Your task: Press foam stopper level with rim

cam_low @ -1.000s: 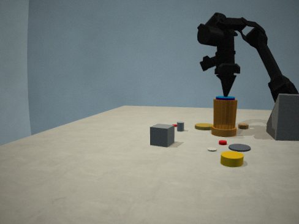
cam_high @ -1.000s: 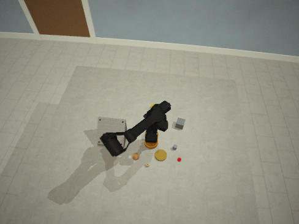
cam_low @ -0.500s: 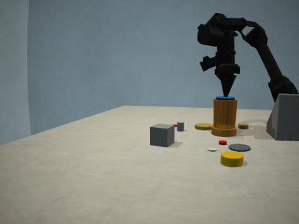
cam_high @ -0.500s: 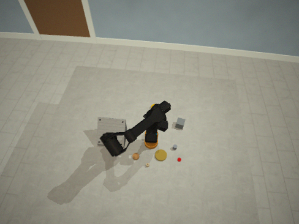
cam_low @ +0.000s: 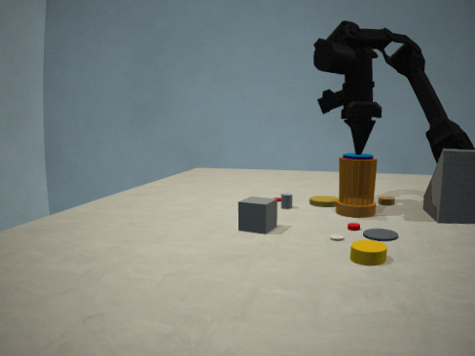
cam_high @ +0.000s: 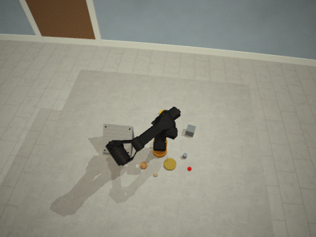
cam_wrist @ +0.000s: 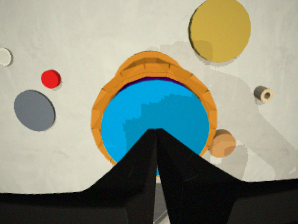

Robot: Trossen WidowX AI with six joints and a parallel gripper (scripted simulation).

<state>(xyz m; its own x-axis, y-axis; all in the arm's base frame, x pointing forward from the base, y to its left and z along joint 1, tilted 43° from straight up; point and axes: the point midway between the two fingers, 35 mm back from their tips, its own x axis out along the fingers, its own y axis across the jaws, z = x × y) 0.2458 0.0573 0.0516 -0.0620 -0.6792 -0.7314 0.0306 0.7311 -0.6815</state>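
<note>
The blue foam stopper is 5 cm below my hand. Also, from my hand: red disc: 2 cm ahead, 12 cm to the left, 15 cm below; then brown disc: 9 cm behind, 10 cm to the right, 15 cm below; then mustard disc: 6 cm ahead, 8 cm to the right, 15 cm below.
</note>
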